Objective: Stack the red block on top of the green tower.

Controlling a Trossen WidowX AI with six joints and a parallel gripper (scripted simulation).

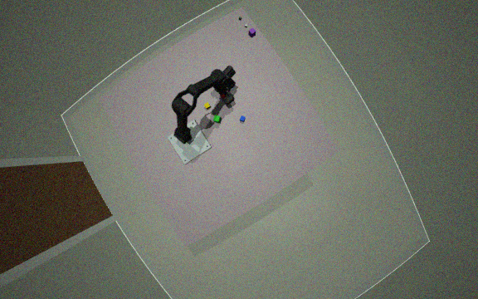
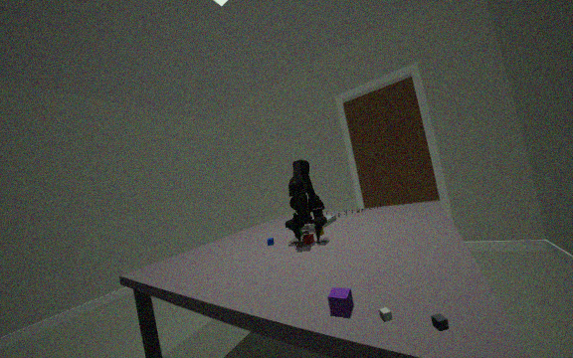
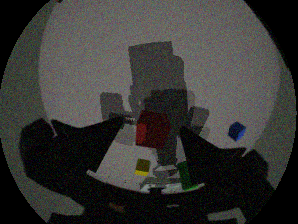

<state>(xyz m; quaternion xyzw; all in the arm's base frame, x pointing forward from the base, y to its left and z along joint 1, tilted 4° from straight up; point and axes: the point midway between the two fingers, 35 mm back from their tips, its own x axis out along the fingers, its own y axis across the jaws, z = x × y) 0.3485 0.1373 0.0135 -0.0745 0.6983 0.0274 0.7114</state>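
My gripper tip is now 130 mm past the yellow block, 20 mm to the left of it and 10 mm below it. From my gripper tip the other things lie so: blue block: 200 mm to the right, 40 mm ahead, 10 mm above; then purple cube: 390 mm ahead, 330 mm to the left, 10 mm above; then red block: 10 mm above.
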